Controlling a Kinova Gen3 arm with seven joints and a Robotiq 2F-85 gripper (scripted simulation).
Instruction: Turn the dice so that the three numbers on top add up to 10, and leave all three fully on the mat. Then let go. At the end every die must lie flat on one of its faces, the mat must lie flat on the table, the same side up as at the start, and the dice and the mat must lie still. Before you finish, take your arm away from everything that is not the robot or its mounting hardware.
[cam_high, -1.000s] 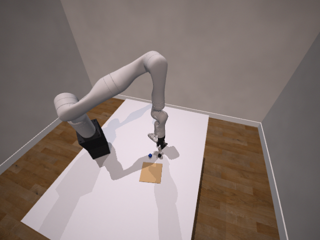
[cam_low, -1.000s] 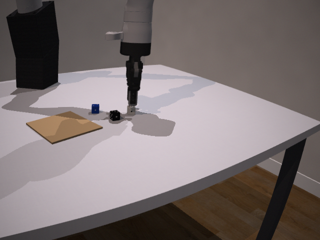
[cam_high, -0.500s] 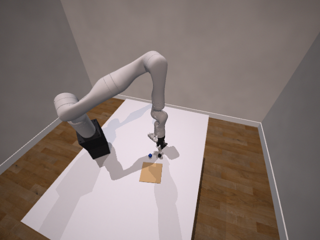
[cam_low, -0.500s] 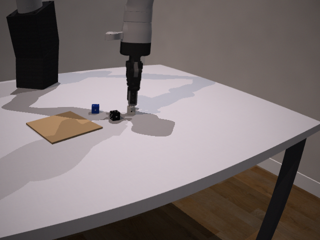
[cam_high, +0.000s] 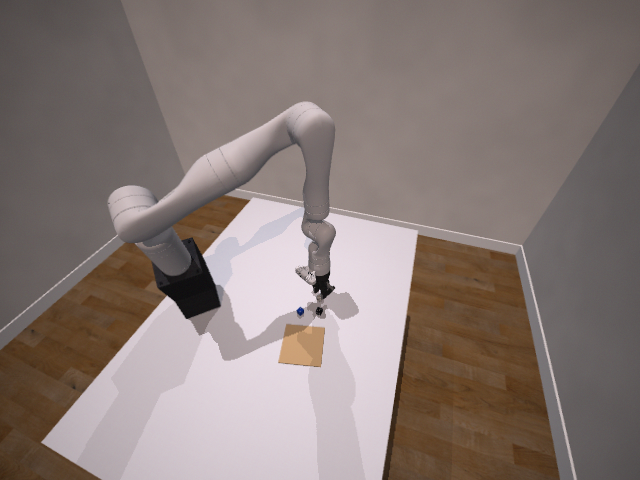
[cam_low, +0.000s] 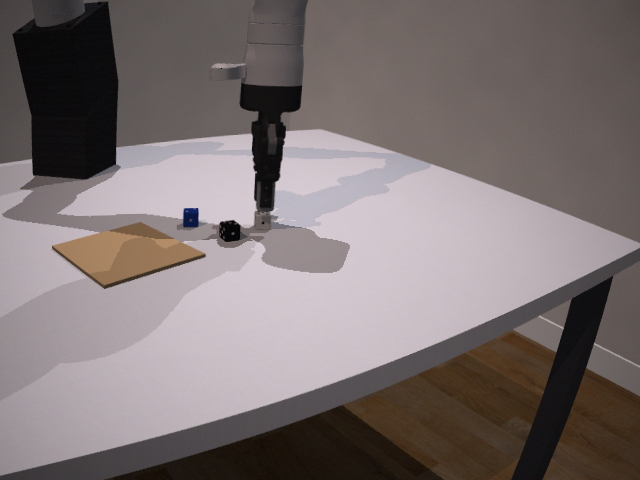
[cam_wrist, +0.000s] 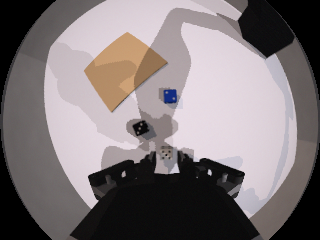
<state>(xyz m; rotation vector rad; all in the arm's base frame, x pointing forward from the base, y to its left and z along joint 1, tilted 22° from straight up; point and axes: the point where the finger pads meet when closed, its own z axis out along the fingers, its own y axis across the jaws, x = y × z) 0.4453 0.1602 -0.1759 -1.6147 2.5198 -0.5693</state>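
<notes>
Right now the white die is 40 mm below my hand. Also, from my hand: blue die (80 mm to the right, 50 mm behind, 40 mm below); tan mat (190 mm to the right, 40 mm below); black die (60 mm to the right, 40 mm below, 20 mm ahead).
</notes>
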